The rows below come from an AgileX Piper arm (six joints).
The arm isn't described. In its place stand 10 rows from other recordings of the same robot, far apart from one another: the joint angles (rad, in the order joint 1, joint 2, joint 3, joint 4, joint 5, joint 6), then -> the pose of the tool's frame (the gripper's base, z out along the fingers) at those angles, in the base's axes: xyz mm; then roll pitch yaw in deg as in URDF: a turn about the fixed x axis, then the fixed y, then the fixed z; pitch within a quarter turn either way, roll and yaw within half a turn.
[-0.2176 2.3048 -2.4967 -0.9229 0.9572 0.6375] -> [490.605 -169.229 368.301 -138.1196 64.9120 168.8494]
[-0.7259 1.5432 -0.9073 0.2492 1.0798 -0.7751] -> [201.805 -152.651 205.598 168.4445 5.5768 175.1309]
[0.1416 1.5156 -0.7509 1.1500 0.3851 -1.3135] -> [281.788 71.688 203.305 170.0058 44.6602 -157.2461]
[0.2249 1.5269 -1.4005 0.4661 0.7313 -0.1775] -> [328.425 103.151 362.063 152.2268 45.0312 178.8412]
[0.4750 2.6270 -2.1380 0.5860 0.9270 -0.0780] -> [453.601 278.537 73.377 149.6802 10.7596 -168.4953]
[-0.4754 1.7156 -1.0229 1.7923 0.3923 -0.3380] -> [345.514 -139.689 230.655 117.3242 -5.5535 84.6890]
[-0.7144 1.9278 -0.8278 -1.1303 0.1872 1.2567] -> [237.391 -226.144 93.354 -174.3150 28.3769 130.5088]
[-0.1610 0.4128 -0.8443 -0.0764 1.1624 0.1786] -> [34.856 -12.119 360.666 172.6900 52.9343 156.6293]
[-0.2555 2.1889 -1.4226 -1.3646 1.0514 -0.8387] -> [395.566 -183.245 149.431 -160.1606 -61.4152 -109.0671]
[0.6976 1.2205 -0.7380 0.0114 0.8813 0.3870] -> [157.074 132.703 238.148 172.9018 15.3386 -163.5018]
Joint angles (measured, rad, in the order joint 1, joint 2, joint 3, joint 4, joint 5, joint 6), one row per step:
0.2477 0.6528 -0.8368 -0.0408 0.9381 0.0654
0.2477 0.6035 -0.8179 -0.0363 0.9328 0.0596
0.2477 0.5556 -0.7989 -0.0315 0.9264 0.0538
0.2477 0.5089 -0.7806 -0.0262 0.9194 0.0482
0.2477 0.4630 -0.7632 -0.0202 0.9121 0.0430
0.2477 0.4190 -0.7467 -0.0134 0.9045 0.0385
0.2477 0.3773 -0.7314 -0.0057 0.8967 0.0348
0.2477 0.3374 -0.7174 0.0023 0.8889 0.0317
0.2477 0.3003 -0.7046 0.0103 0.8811 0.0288
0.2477 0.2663 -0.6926 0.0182 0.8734 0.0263
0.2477 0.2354 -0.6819 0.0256 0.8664 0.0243
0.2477 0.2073 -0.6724 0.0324 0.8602 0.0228
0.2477 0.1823 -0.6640 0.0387 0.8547 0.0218
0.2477 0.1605 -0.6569 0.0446 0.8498 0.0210
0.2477 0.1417 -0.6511 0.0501 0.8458 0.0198
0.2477 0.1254 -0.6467 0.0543 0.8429 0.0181
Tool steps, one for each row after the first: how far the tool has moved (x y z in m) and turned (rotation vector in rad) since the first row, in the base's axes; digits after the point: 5 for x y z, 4 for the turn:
-0.01031 -0.00226 -0.00045 0.0084 -0.0345 0.0050
-0.02005 -0.00435 -0.00145 0.0167 -0.0686 0.0100
-0.02934 -0.00629 -0.00272 0.0256 -0.1028 0.0150
-0.03829 -0.00810 -0.00414 0.0354 -0.1371 0.0200
-0.04669 -0.00971 -0.00576 0.0462 -0.1706 0.0248
-0.05449 -0.01111 -0.00744 0.0582 -0.2028 0.0295
-0.06185 -0.01239 -0.00910 0.0707 -0.2345 0.0340
-0.06855 -0.01350 -0.01075 0.0829 -0.2646 0.0384
-0.07454 -0.01445 -0.01248 0.0948 -0.2923 0.0426
-0.07991 -0.01529 -0.01413 0.1060 -0.3176 0.0464
-0.08473 -0.01604 -0.01570 0.1165 -0.3406 0.0498
-0.08896 -0.01667 -0.01717 0.1263 -0.3610 0.0528
-0.09262 -0.01719 -0.01845 0.1354 -0.3790 0.0556
-0.09580 -0.01762 -0.01953 0.1431 -0.3947 0.0584
-0.09861 -0.01805 -0.02038 0.1487 -0.4086 0.0609

